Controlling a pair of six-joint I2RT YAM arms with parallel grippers.
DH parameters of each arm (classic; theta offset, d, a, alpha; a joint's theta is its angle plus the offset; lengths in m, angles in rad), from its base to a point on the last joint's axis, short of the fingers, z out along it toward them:
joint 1: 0 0.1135 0.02 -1.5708
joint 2: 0 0 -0.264 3.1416
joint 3: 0.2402 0 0.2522 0
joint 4: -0.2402 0 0.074 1.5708
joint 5: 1.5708 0 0 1.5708
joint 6: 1.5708 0.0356 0 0
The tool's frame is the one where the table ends.
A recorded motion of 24 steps. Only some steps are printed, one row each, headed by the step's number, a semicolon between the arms.
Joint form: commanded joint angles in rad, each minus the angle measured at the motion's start. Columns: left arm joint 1, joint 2, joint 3, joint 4, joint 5, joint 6; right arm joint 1, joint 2, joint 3, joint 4, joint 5, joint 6.
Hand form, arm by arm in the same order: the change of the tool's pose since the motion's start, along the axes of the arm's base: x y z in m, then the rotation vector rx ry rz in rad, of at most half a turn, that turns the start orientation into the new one. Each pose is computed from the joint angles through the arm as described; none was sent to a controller.
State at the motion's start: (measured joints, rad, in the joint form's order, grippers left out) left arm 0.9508 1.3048 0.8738 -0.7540 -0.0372 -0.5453; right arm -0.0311 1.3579 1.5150 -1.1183 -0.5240 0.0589
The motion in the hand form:
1: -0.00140 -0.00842 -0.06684 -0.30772 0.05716 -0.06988; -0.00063 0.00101 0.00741 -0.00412 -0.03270 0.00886
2: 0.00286 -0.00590 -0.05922 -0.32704 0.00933 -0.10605; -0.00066 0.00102 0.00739 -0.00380 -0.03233 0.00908
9: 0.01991 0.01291 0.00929 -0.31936 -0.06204 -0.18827; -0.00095 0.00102 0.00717 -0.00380 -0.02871 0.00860
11: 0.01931 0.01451 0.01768 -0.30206 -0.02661 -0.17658; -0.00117 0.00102 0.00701 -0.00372 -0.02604 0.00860
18: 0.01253 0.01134 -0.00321 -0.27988 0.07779 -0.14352; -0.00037 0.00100 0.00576 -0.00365 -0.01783 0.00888
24: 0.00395 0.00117 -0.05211 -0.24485 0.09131 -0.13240; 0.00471 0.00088 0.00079 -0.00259 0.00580 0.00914
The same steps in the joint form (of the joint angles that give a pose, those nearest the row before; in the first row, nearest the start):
1: 0.0061 0.1778 -0.1076 -0.0008 0.1453 0.0420; 0.0038 -0.0023 0.0225 0.0046 -0.0004 -0.0069
2: 0.0061 0.1778 -0.0755 -0.0240 0.2030 0.0641; 0.0038 -0.0023 0.0225 0.0042 -0.0008 -0.0069
9: 0.0042 0.1778 0.2056 -0.2667 0.2777 0.1236; 0.0038 -0.0023 0.0225 0.0008 -0.0004 -0.0065
11: 0.0042 0.1778 0.2407 -0.3052 0.2369 0.1228; 0.0038 -0.0023 0.0225 -0.0019 -0.0004 -0.0065
18: 0.0042 0.1801 0.1629 -0.2602 0.1316 0.1186; 0.0038 0.0019 0.0225 -0.0061 -0.0004 -0.0069
24: 0.0042 0.1801 -0.0420 -0.0324 0.0999 0.1145; 0.0038 0.0217 0.0225 -0.0099 -0.0007 -0.0069

